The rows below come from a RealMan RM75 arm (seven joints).
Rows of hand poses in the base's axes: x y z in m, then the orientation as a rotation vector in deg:
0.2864, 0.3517, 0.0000, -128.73, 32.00, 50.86
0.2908, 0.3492, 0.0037, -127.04, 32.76, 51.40
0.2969, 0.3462, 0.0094, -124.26, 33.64, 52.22
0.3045, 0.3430, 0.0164, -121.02, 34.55, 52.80
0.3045, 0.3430, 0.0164, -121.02, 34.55, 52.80
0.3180, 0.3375, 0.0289, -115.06, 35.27, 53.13
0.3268, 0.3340, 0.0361, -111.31, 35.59, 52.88
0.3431, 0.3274, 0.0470, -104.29, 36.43, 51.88
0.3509, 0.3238, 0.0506, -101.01, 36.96, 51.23
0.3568, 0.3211, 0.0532, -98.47, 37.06, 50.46
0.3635, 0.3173, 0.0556, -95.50, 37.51, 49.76
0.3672, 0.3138, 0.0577, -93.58, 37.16, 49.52
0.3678, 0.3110, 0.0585, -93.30, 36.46, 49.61
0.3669, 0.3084, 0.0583, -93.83, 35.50, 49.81
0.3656, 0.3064, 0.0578, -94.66, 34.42, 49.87
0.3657, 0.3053, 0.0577, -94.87, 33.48, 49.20
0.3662, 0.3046, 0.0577, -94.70, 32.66, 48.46
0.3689, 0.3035, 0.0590, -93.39, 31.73, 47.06
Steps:
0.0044, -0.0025, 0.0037, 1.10, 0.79, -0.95
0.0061, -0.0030, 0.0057, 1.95, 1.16, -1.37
0.0076, -0.0032, 0.0070, 2.32, 1.09, -1.67
0.0000, 0.0000, 0.0000, 0.00, 0.00, 0.00
0.0135, -0.0055, 0.0125, 4.70, 1.25, -2.83
0.0088, -0.0035, 0.0072, 3.02, 0.47, -1.91
0.0163, -0.0066, 0.0109, 5.52, 0.69, -3.98
0.0078, -0.0036, 0.0036, 2.50, 0.30, -2.04
0.0059, -0.0027, 0.0026, 2.07, -0.08, -1.56
0.0067, -0.0038, 0.0024, 2.26, 0.23, -1.90
0.0037, -0.0035, 0.0021, 1.76, -0.03, -0.78
0.0006, -0.0028, 0.0008, 0.56, -0.27, 0.29
-0.0009, -0.0026, -0.0002, 0.00, -0.47, 0.83
-0.0013, -0.0020, -0.0005, -0.21, -0.67, 0.94
0.0001, -0.0011, -0.0001, 0.23, -0.97, 0.19
0.0005, -0.0007, 0.0000, 0.49, -0.89, -0.06
0.0027, -0.0011, 0.0013, 1.51, -1.19, -0.84

